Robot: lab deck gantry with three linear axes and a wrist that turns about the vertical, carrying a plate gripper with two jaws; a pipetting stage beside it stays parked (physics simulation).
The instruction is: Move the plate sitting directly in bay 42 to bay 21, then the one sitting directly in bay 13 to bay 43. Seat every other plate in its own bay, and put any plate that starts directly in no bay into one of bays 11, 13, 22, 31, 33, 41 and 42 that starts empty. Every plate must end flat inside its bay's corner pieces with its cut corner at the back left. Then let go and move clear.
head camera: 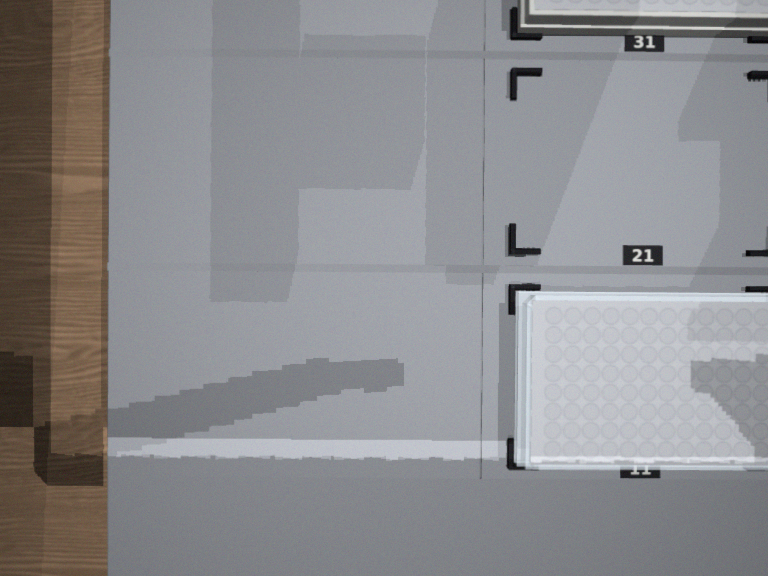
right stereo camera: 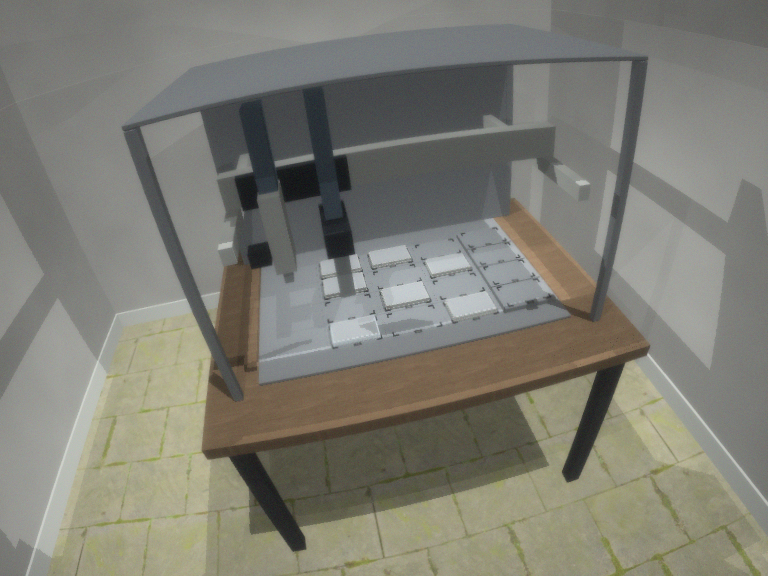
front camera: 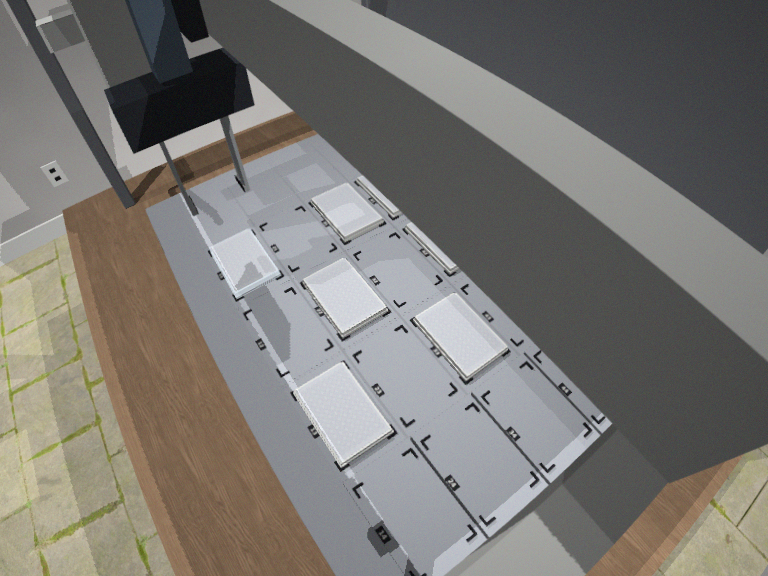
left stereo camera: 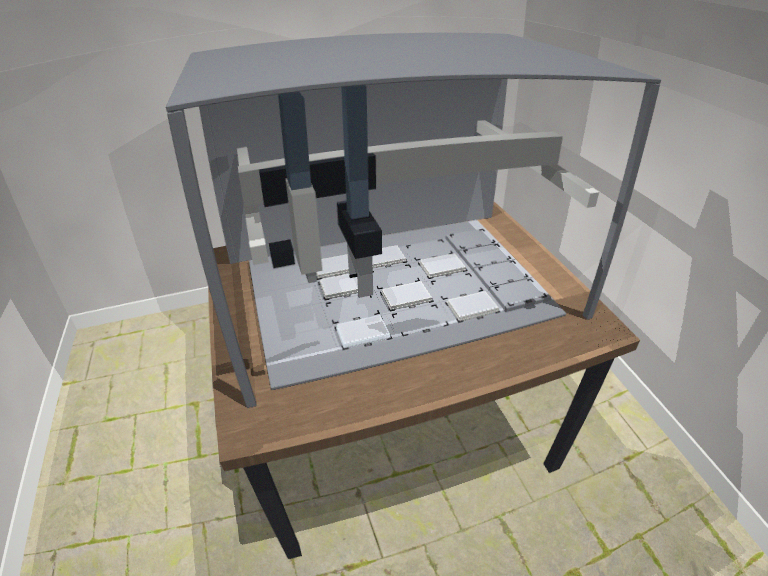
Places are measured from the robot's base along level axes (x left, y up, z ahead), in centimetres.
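Where they show: gripper, fingertip midpoint: (right stereo camera: 346, 285) (front camera: 218, 196) (left stereo camera: 360, 285); robot's base at its link origin: (head camera: 513, 461) (right stereo camera: 333, 348) (front camera: 210, 252) (left stereo camera: 344, 349).
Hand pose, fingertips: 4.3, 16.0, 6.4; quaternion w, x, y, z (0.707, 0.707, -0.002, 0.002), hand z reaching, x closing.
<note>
Things, the pixels of their top centre, and the offset from my fingertips, as dx, dy, dz. "spot": a spot on its surface instead.
- translucent plate at its top centre: (head camera: 657, 383) (front camera: 242, 258) (left stereo camera: 362, 329) (right stereo camera: 354, 328) +0.0, -14.5, +0.0
- bay 42 plate at its top centre: (front camera: 445, 236) (right stereo camera: 389, 254) (left stereo camera: 383, 254) +32.1, -14.5, +16.4
- bay 13 plate at its top centre: (front camera: 341, 409) (right stereo camera: 470, 304) (left stereo camera: 473, 303) +0.0, -14.5, +32.8
- Bay 21 at a spot on its surface: (head camera: 642, 255) (front camera: 274, 248) spot: +6.1, -16.0, +0.0
- bay 43 at a spot on its surface: (front camera: 488, 316) spot: +27.6, -16.0, +32.9
- bay 22 at a spot on its surface: (front camera: 344, 297) (right stereo camera: 408, 293) spot: +10.3, -14.5, +17.3
- bay 31 at a spot on its surface: (front camera: 347, 210) spot: +21.3, -14.5, +0.8
- bay 33 at a spot on its surface: (front camera: 460, 334) (right stereo camera: 448, 263) spot: +21.0, -14.6, +33.2
- bay 41 at a spot on its surface: (front camera: 377, 195) spot: +28.3, -14.6, +0.6
My gripper (front camera: 218, 198) (left stereo camera: 359, 285) is open and raised over the left front of the deck, near bay 11, with no plate between its jaws. A translucent plate (front camera: 245, 263) (head camera: 626, 378) (left stereo camera: 361, 330) (right stereo camera: 354, 330) lies flat in bay 11, cut corner at back left. The bay 42 plate (front camera: 431, 248) (left stereo camera: 389, 255) (right stereo camera: 389, 256) is partly hidden by the beam in the front view. The bay 13 plate (front camera: 344, 412) (left stereo camera: 472, 305) (right stereo camera: 471, 305) lies flat. Bay 21 (front camera: 274, 248) (head camera: 642, 255) and bay 43 (front camera: 488, 316) hold no plate.
Other plates lie in bay 22 (front camera: 344, 297) (right stereo camera: 404, 294), bay 31 (front camera: 347, 210) (right stereo camera: 344, 285), bay 33 (front camera: 460, 334) (right stereo camera: 447, 265) and bay 41 (front camera: 377, 195) (right stereo camera: 339, 266). The gantry beam (front camera: 496, 204) (left stereo camera: 465, 155) spans the deck. The pipetting stage (left stereo camera: 303, 229) (right stereo camera: 277, 229) hangs left of the gripper.
</note>
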